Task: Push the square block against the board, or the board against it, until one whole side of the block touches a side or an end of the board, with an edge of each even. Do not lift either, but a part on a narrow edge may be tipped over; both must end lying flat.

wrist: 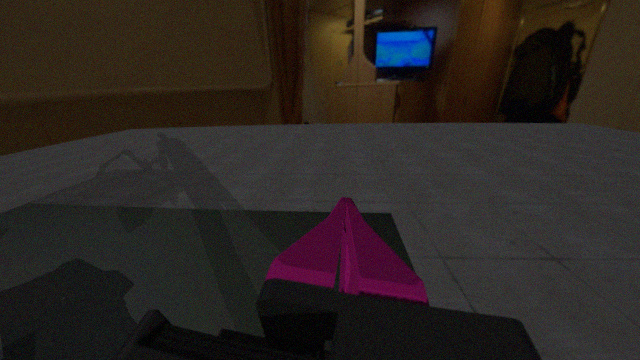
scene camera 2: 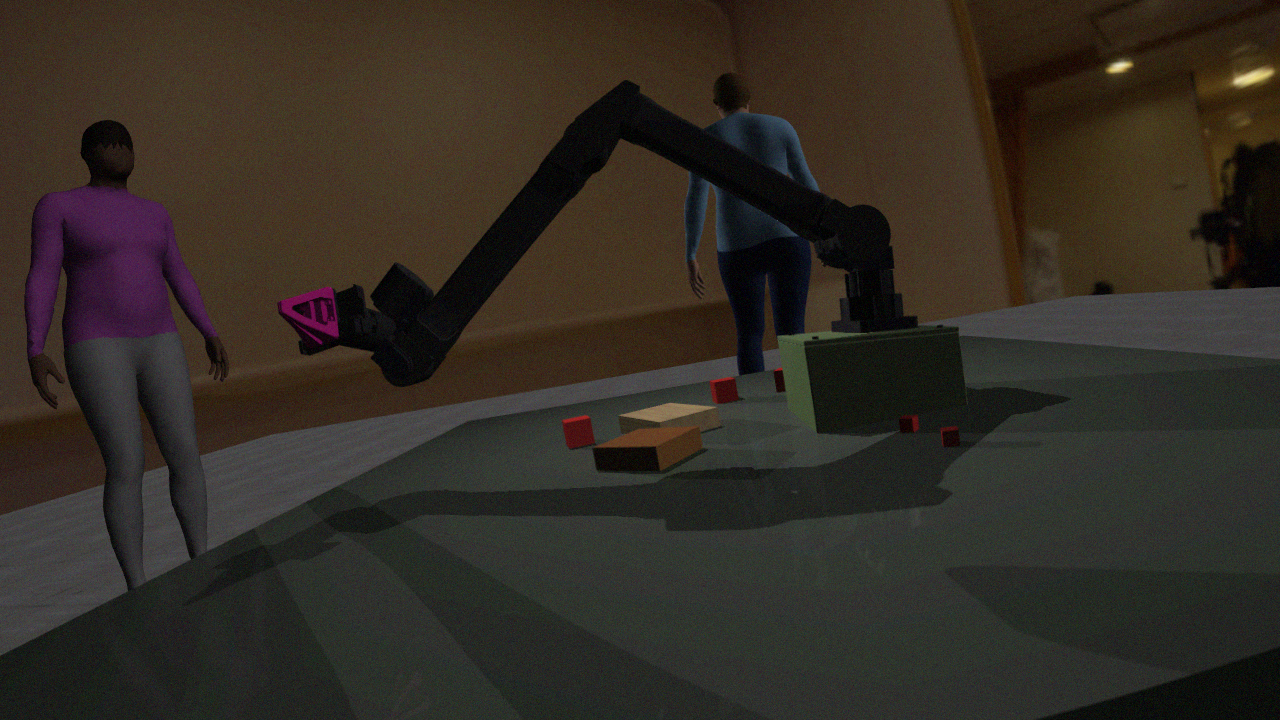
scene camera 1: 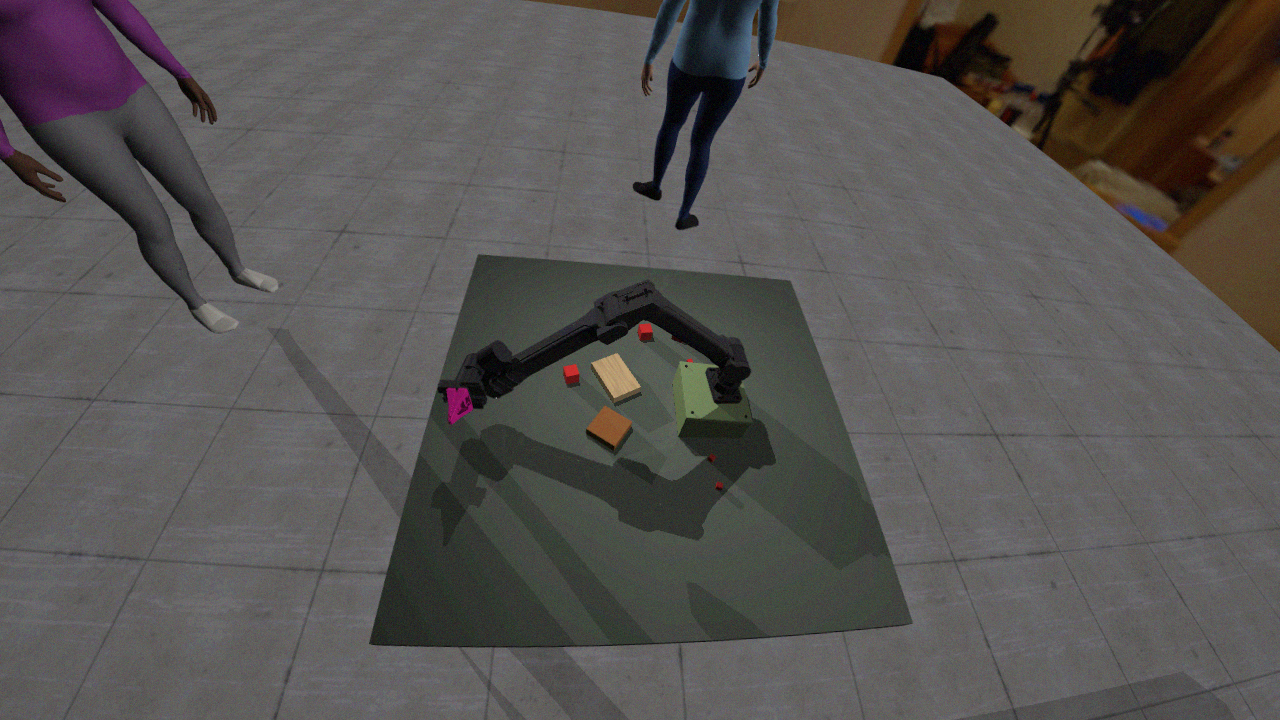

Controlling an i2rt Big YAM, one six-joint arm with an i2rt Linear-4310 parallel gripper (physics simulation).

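Places are measured from the arm's base along level axes (x ahead, y up, z right), in centimetres.
Pixels of known places: gripper, between the fingertips: [wrist: 345, 205] [scene camera 2: 279, 307] [scene camera 1: 450, 422]; arm's base, origin of its link: [scene camera 2: 873, 329] [scene camera 1: 722, 386].
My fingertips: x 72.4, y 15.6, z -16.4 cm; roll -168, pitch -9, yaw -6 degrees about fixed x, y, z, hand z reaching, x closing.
Ahead of a thing's pixels: the offset from my fingertips to its top centre. Level surfaces: height alone.
The square block {dx -38.3, dy -23.1, dz +10.0 cm} [scene camera 1: 609, 427] [scene camera 2: 648, 445], orange-brown, lies flat on the mat. The board {dx -42.2, dy -23.1, dz +27.8 cm} [scene camera 1: 614, 376] [scene camera 2: 671, 414], pale wood and longer, lies flat behind it. In scene camera 1 a narrow gap shows between them, and their sides are not lined up. In scene camera 2 the block hides part of the board's lower edge. My gripper [scene camera 1: 453, 419] [scene camera 2: 281, 306] [wrist: 345, 205] is shut, its magenta fingers together with nothing between them. It hangs high above the mat, well left of both parts. Neither part shows in the wrist view.
Small red cubes lie about: one {dx -28.4, dy -22.0, dz +29.3 cm} [scene camera 1: 571, 374] [scene camera 2: 578, 431] left of the board, one {dx -54.7, dy -22.0, dz +46.2 cm} [scene camera 1: 645, 332] [scene camera 2: 724, 390] behind it, and two {dx -67.0, dy -24.4, dz -1.9 cm} [scene camera 1: 712, 457] {dx -67.1, dy -24.4, dz -10.5 cm} [scene camera 1: 718, 486] near the green base box [scene camera 1: 695, 398] [scene camera 2: 886, 385]. The dark mat {dy -26.0 cm} [scene camera 1: 537, 591] lies under everything. Two people stand beyond it.
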